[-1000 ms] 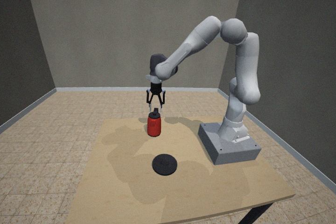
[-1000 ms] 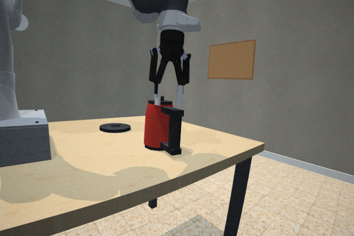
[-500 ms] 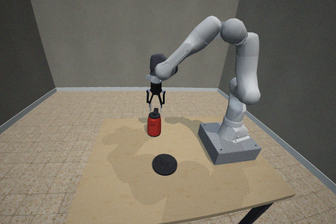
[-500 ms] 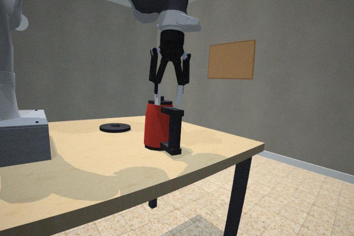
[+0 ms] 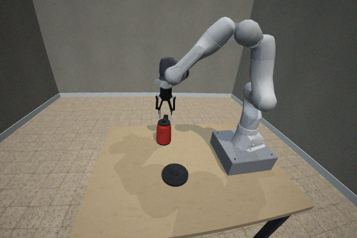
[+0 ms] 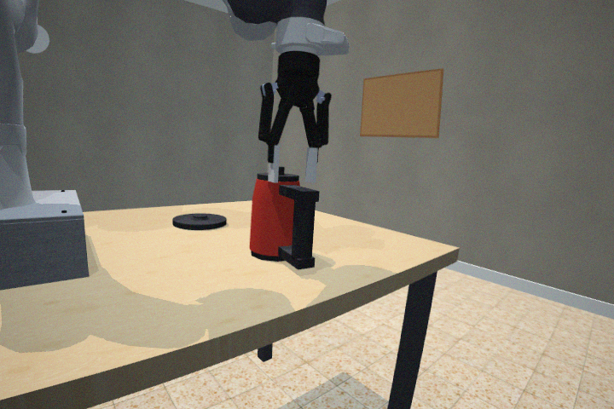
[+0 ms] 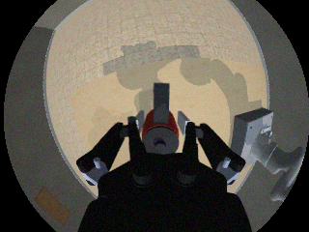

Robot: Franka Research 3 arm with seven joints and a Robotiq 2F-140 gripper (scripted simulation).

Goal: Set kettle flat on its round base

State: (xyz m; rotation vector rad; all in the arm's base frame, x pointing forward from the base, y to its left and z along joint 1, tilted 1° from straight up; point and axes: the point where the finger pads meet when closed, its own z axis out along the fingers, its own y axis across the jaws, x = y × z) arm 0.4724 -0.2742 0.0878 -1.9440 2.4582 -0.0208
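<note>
Now: hand 1 cm short of the red kettle, 3 cm to the right of it and 10 cm above it. From my hand the other things lie so: round black base 1 cm behind, 37 cm to the left, 17 cm below.
</note>
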